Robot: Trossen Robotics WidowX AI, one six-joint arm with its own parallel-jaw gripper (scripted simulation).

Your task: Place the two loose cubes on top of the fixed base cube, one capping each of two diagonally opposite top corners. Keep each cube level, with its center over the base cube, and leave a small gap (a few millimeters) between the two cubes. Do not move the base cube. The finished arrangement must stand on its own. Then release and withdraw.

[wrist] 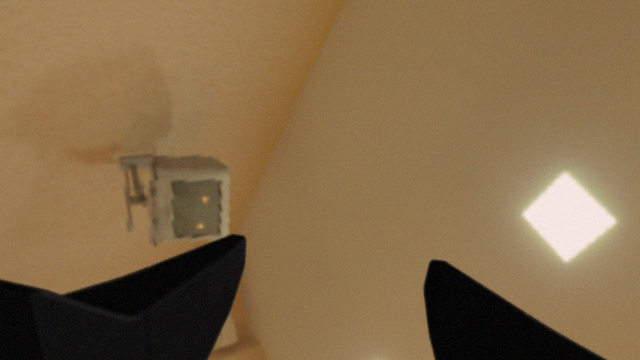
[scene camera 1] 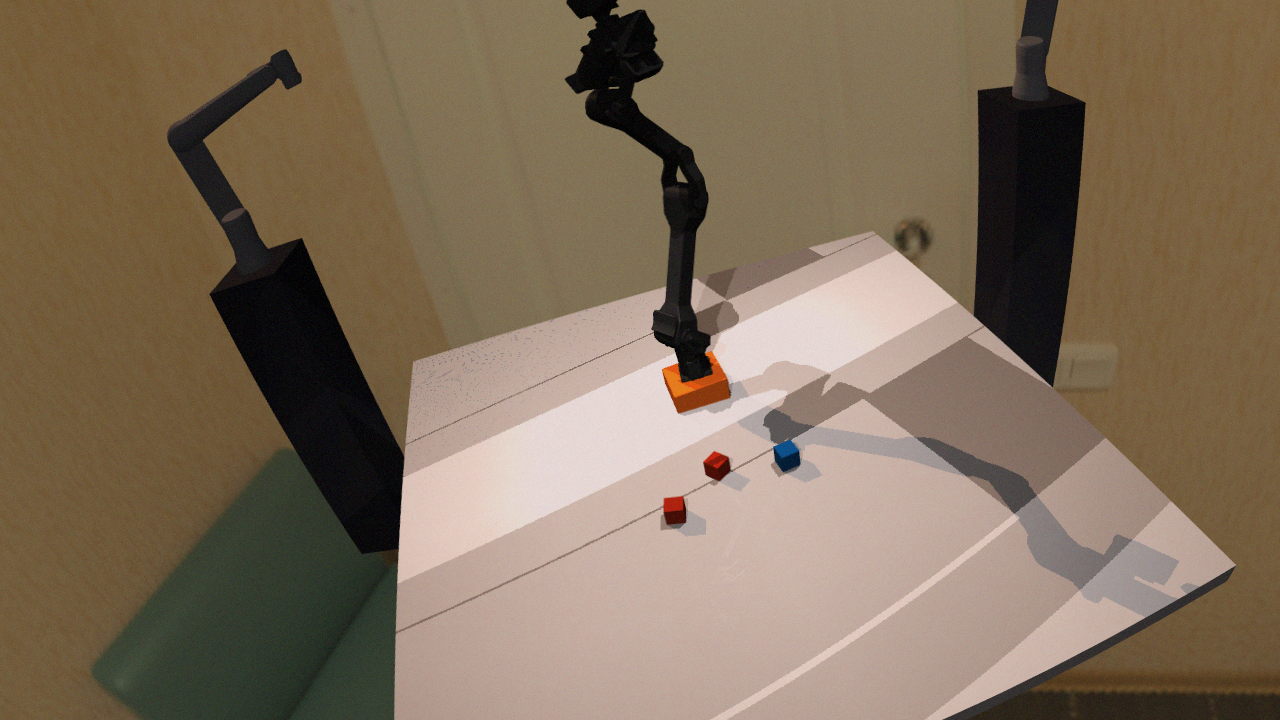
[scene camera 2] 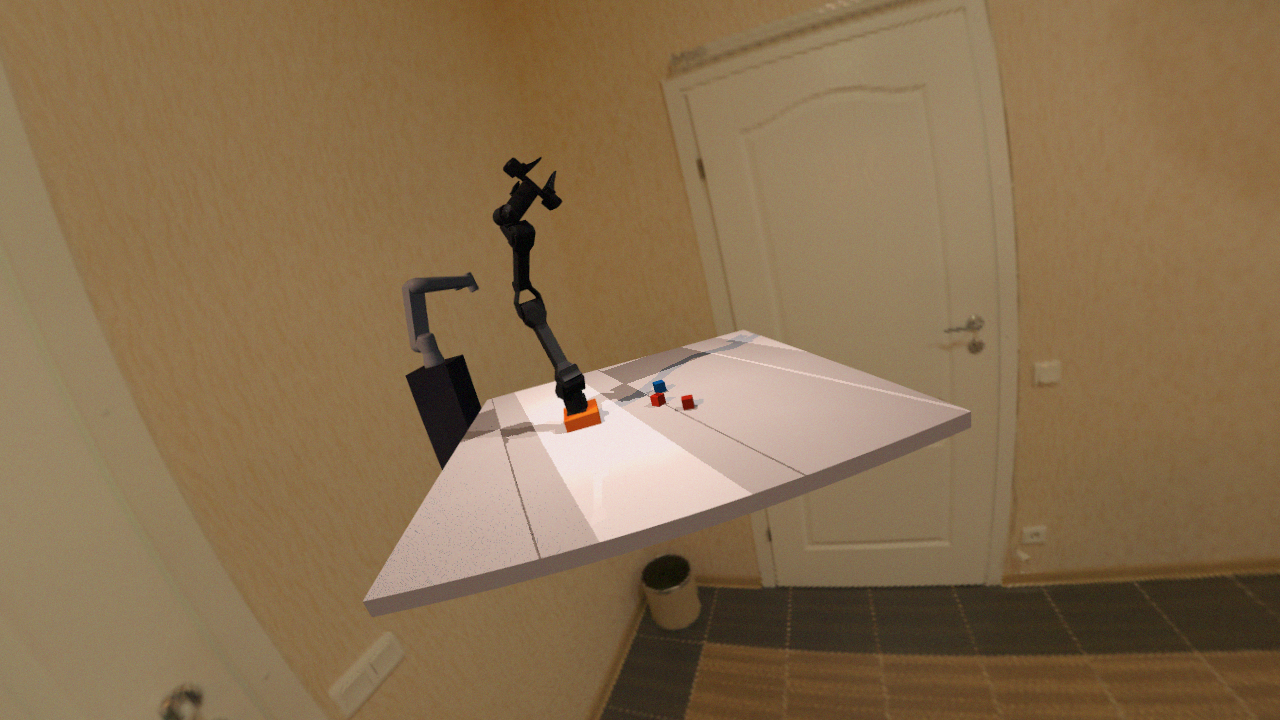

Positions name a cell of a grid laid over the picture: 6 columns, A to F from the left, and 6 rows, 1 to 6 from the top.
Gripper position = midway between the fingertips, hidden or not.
Observation:
My gripper (scene camera 2: C2) is open, holding nothing.
My gripper also shows in the wrist view (wrist: D5).

